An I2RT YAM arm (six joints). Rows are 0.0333 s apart.
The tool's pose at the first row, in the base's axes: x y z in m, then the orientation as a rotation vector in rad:
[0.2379, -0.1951, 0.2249, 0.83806, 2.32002, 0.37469]
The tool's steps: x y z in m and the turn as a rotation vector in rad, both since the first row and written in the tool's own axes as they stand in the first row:
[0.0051, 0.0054, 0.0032, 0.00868, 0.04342, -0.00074]
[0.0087, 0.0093, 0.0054, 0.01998, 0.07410, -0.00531]
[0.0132, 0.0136, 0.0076, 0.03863, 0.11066, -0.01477]
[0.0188, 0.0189, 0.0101, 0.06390, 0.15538, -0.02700]
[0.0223, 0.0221, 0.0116, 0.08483, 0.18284, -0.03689]
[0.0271, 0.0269, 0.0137, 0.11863, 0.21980, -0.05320]
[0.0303, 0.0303, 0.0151, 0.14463, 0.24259, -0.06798]
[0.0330, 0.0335, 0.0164, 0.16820, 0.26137, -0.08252]
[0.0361, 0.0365, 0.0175, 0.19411, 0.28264, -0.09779]
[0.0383, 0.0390, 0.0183, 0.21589, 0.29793, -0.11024]
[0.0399, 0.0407, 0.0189, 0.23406, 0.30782, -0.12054]
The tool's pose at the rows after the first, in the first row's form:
[0.2395, -0.1875, 0.2225, 0.84101, 2.36348, 0.38633]
[0.2406, -0.1821, 0.2209, 0.84057, 2.39751, 0.38689]
[0.2414, -0.1758, 0.2191, 0.83745, 2.44137, 0.37965]
[0.2422, -0.1680, 0.2170, 0.83354, 2.49614, 0.36724]
[0.2426, -0.1633, 0.2157, 0.83055, 2.53252, 0.35185]
[0.2434, -0.1564, 0.2140, 0.82507, 2.58435, 0.32245]
[0.2440, -0.1517, 0.2130, 0.81788, 2.61944, 0.29543]
[0.2447, -0.1474, 0.2122, 0.80970, 2.64963, 0.26908]
[0.2450, -0.1431, 0.2112, 0.80127, 2.68294, 0.24031]
[0.2454, -0.1397, 0.2107, 0.79458, 2.70816, 0.21470]
[0.2456, -0.1374, 0.2103, 0.78915, 2.72629, 0.19177]

